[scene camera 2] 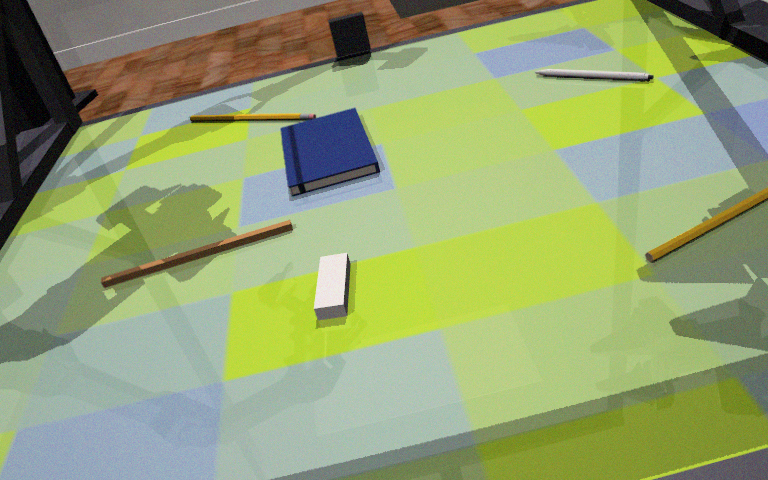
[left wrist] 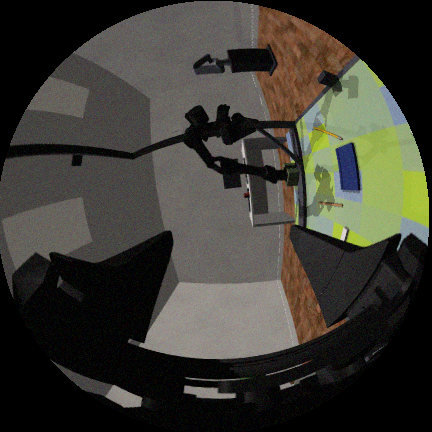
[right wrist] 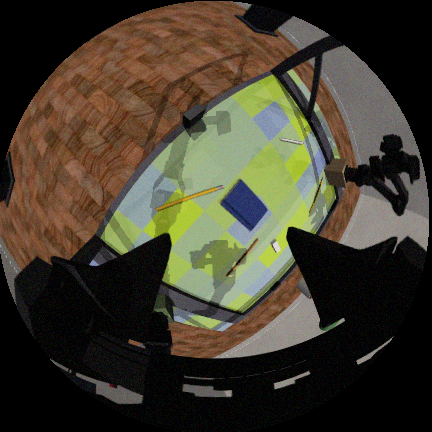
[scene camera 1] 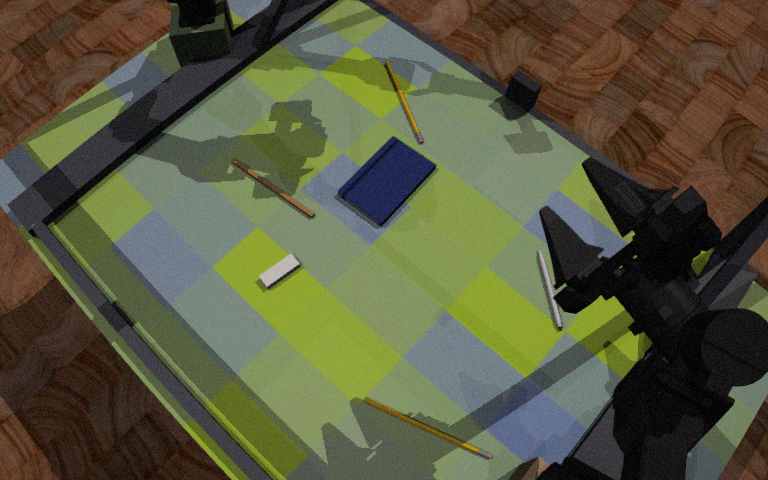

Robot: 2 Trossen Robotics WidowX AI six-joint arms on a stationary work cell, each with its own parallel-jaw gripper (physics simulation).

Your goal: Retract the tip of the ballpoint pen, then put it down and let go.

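Where they show: left gripper, fingertip midpoint: [left wrist: 233, 233] [right wrist: 397, 181] [scene camera 1: 562, 185]; right gripper, fingertip midpoint: [left wrist: 257, 124] [right wrist: 230, 236]; left arm's base, link origin: [right wrist: 346, 173]; right arm's base, link origin: [left wrist: 284, 174] [right wrist: 155, 317] [scene camera 1: 197, 13].
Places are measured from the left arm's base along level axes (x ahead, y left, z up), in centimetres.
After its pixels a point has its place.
The ballpoint pen [scene camera 1: 544, 277] {x 18.1, y -29.7, z -9.8 cm} [scene camera 2: 594, 74] {x 16.3, y -28.2, z -9.8 cm} [right wrist: 291, 141] {x 17.1, y -28.9, z -9.9 cm} is white and lies flat on the checkered table [scene camera 1: 317, 362] {x 35.6, y 1.8, z -10.4 cm} [scene camera 2: 509, 237] {x 34.9, y -5.3, z -10.4 cm}. In scene camera 2 its pointed end is to the left and its dark button end to the right; whether the writing tip is out is too small to tell. My left gripper [scene camera 1: 565, 185] {x 20.3, y -19.5, z 27.2 cm} [left wrist: 233, 233] {x 20.3, y -19.5, z 27.2 cm} is open and empty, raised above the table; in scene camera 1 it appears beside the pen, not touching it. My right gripper [right wrist: 230, 236] {x 54.9, y -43.5, z 17.5 cm} is open and empty, with the table beyond its fingers. The pen does not show in the left wrist view.
A blue notebook [scene camera 1: 387, 181] {x 46.7, y -26.9, z -9.2 cm} [scene camera 2: 330, 150] {x 46.8, y -25.5, z -9.2 cm}, a white eraser [scene camera 1: 279, 271] {x 48.9, y -4.6, z -9.2 cm} [scene camera 2: 332, 283] {x 49.1, y -4.2, z -9.2 cm}, a brown stick [scene camera 1: 273, 188] {x 60.0, y -14.4, z -9.7 cm} [scene camera 2: 197, 253] {x 60.5, y -14.1, z -9.8 cm} and two yellow pencils [scene camera 1: 403, 101] {x 55.3, y -41.6, z -9.9 cm} [scene camera 1: 427, 428] {x 17.8, y -0.9, z -9.7 cm} lie apart. A black block [scene camera 1: 522, 90] {x 39.7, y -54.6, z -6.0 cm} [scene camera 2: 350, 36] {x 39.9, y -54.4, z -7.2 cm} stands at the table's edge. Dark frame beams border the table.
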